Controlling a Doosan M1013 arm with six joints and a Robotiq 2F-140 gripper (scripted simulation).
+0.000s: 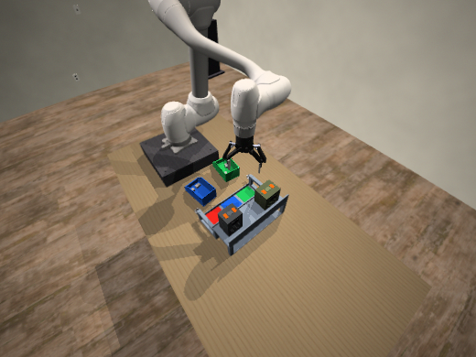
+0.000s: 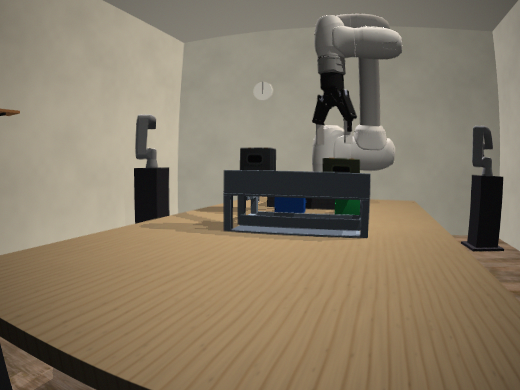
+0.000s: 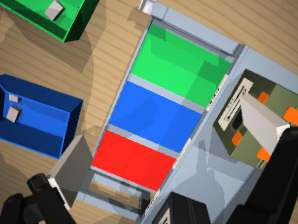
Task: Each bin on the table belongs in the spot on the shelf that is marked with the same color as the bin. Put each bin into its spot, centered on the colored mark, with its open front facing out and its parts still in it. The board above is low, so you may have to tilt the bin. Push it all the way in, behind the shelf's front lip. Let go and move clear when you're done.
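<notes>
My hand is 22 cm above the blue bin, 20 cm past it and 16 cm to the left of it. Also, from my hand: olive box: 14 cm ahead, 10 cm below, 2 cm to the left; then black box: 21 cm to the right, 12 cm ahead, 9 cm below; then green bin: 24 cm behind, 22 cm below, 7 cm to the left.
</notes>
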